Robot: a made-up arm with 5 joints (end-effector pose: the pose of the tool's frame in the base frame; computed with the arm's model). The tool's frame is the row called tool. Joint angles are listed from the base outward.
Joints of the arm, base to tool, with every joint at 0 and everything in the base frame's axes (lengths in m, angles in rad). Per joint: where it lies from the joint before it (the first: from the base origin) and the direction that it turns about. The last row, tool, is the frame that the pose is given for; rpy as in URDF.
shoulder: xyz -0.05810 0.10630 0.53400 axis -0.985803 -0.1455 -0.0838
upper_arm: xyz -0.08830 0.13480 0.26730 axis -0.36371 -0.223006 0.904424
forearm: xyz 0.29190 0.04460 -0.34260 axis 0 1 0
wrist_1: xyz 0.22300 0.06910 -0.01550 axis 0 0 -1
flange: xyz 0.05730 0.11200 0.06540 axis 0 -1 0
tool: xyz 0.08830 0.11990 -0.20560 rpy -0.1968 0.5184 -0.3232
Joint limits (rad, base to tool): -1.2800..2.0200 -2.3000..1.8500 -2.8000..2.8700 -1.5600..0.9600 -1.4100..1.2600
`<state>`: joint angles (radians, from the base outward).
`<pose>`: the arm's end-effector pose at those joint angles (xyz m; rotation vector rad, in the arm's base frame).
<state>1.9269 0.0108 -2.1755 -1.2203 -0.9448</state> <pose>0.3330 0.0496 0.3659 2.6783 1.3878 -0.0774</pose>
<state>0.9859 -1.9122 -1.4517 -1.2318 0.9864</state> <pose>0.2926 0.0109 0.5930 -1.7252 -1.0875 -0.5136</pose>
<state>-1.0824 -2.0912 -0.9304 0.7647 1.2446</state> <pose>-0.2931 -0.1079 0.2013 -0.9875 0.8364 -2.3094</pose>
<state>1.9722 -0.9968 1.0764 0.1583 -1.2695</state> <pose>0.3752 -0.1833 0.4000 0.6613 1.4062 -1.7578</pose>
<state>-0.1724 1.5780 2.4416 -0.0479 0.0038</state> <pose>-0.2023 0.1499 0.2462 -2.0219 1.7196 -0.4045</pose>
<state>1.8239 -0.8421 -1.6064 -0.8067 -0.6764</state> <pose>0.3720 0.0527 0.5368 -2.1862 -1.0045 -0.9385</pose>
